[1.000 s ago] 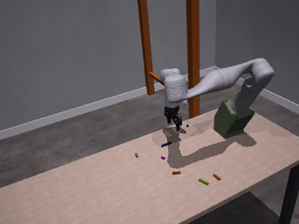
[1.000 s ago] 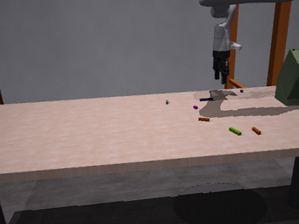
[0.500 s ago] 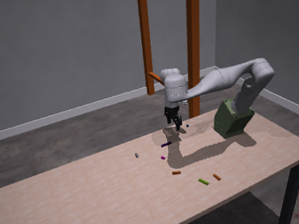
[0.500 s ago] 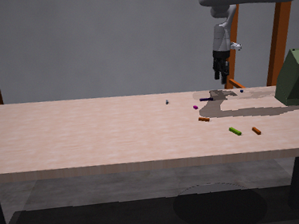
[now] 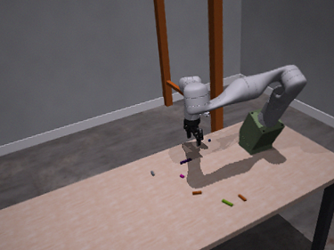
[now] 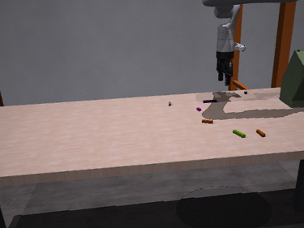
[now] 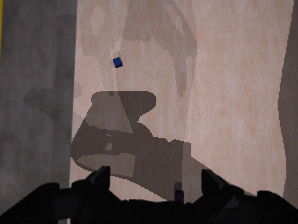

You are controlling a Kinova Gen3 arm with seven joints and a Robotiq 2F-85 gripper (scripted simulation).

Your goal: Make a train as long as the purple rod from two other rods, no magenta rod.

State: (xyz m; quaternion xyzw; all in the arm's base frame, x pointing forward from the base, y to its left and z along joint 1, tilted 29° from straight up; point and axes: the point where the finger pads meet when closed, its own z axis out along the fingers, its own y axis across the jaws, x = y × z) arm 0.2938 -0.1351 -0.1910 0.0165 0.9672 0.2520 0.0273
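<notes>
Now: the blue rod 130 mm behind my hand, 50 mm to the right of it and 80 mm below it. The rest, counted from my hand: magenta rod: 150 mm ahead, 120 mm to the left, 80 mm below; then purple rod: 70 mm ahead, 30 mm to the left, 80 mm below; then grey rod: 260 mm ahead, 20 mm to the left, 80 mm below.
</notes>
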